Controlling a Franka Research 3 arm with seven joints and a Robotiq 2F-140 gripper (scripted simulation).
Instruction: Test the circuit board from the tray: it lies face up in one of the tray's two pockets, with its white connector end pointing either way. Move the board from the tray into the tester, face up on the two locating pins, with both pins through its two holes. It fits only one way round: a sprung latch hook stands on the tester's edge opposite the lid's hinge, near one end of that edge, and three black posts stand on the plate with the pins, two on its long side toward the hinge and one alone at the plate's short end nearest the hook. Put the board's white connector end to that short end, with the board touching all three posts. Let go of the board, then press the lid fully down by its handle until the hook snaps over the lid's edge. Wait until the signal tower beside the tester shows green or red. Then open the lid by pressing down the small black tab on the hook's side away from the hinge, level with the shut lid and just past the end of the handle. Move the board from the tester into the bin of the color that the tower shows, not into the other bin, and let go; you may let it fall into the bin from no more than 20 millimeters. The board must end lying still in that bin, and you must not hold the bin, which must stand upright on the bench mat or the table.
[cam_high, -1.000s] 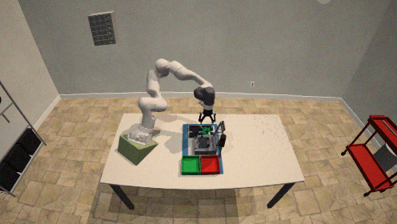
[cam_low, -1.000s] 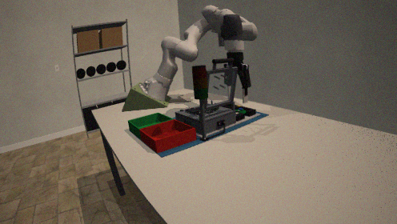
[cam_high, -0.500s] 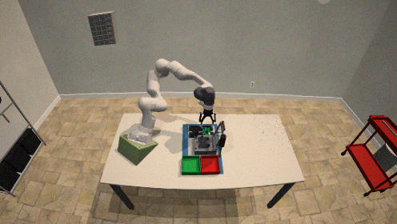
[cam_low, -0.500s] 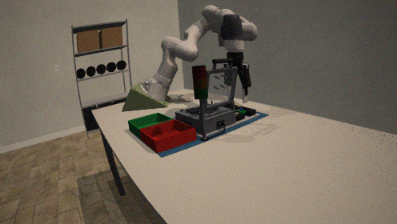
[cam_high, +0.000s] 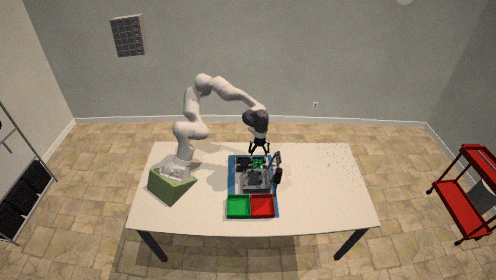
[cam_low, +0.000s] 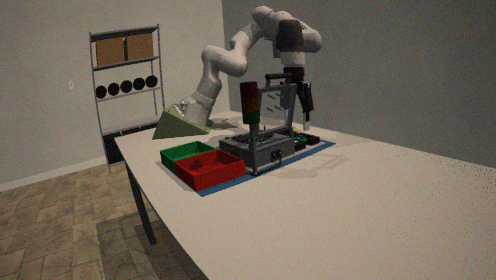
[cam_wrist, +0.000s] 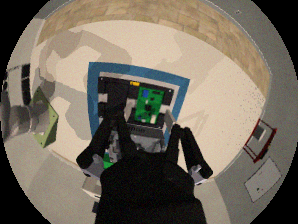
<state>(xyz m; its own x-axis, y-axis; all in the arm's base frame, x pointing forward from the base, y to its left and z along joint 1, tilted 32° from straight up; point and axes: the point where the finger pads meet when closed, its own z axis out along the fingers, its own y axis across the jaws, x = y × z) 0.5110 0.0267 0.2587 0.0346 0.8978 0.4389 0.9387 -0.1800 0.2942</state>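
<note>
My gripper is now 1 cm to the left of the green circuit board and 7 cm above it. Also, from my hand: plate: 4 cm behind, 17 cm to the right, 2 cm below; red bin: 1 cm behind, 38 cm to the right, 7 cm below; clear lid: 8 cm ahead, 18 cm to the right, 9 cm above.
</note>
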